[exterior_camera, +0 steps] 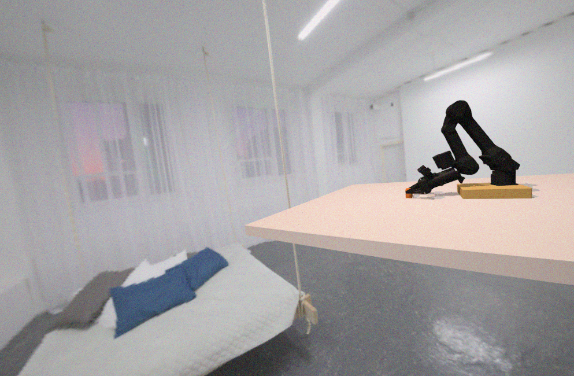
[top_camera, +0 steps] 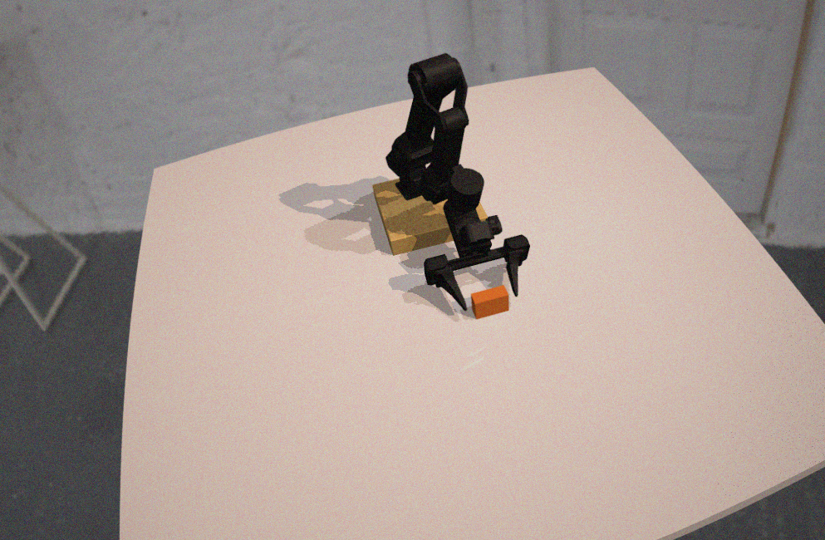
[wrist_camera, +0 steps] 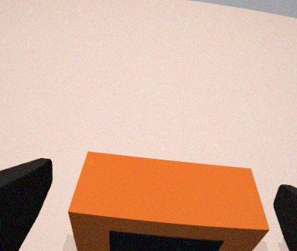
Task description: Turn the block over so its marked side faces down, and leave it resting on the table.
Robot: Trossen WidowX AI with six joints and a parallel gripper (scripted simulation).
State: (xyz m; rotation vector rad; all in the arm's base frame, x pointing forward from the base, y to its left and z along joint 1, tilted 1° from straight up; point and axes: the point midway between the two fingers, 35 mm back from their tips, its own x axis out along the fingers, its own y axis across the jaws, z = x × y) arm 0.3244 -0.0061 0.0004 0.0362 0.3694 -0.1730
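The orange block is 2 cm behind my gripper tip and 1 cm below it.
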